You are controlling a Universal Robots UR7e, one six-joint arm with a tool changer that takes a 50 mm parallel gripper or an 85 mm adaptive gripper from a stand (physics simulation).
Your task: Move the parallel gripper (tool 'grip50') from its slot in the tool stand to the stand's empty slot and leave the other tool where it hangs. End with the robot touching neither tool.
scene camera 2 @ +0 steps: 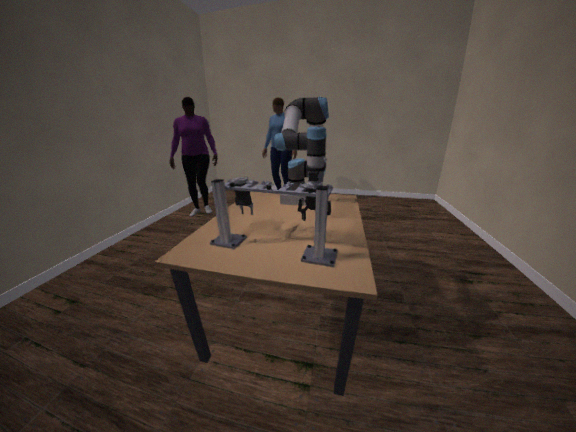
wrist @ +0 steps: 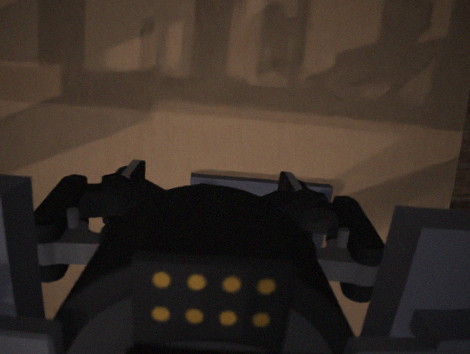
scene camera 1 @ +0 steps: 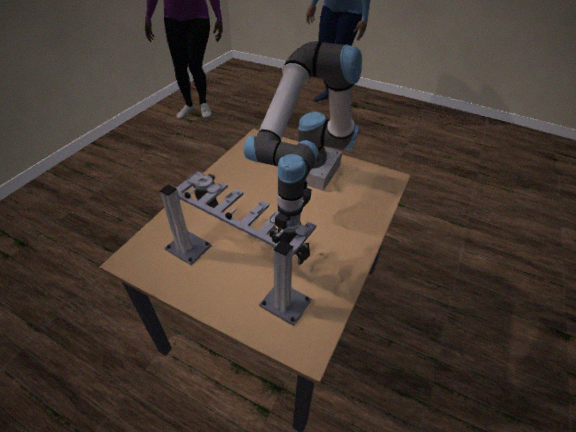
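Places are measured from the arm's base along level axes (x right, y ahead, z up), in millimetres.
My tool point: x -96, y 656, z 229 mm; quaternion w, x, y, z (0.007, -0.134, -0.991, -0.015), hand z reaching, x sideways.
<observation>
Behind a point stands the place of what it marks.
The parallel gripper (scene camera 1: 205, 196) (scene camera 2: 244, 198) hangs in the stand's left end slot, away from the arm, its two straight fingers pointing down. The stand (scene camera 1: 176, 220) {x 315, y 676, z 113 mm} (scene camera 2: 222, 215) {x 321, y 681, z 78 mm} has an empty middle slot between two bare prongs. The adaptive gripper (scene camera 2: 316, 215) (wrist: 212, 176), with linked fingers, sits in the right end slot directly under the arm's wrist (scene camera 1: 291, 187) {x -106, y 687, z 384 mm} (scene camera 2: 316, 145) {x -93, y 689, z 378 mm}. Its fingers are spread wide, open, with nothing between them. The wrist's coupling is down at this tool; whether it is locked is hidden.
The stand's right post (scene camera 1: 283, 277) {x -123, y 799, z 128 mm} (scene camera 2: 320, 225) {x -112, y 787, z 85 mm} rises close in front of the adaptive gripper. Grey fork prongs flank this tool in the wrist view. The arm's base (scene camera 1: 324, 170) {x -85, y 68, z -3 mm} stands on the table (scene camera 1: 210, 295) {x 143, y 811, z -81 mm} (scene camera 2: 270, 270) {x 83, y 862, z -81 mm} behind the stand. Two people stand beyond the table.
</observation>
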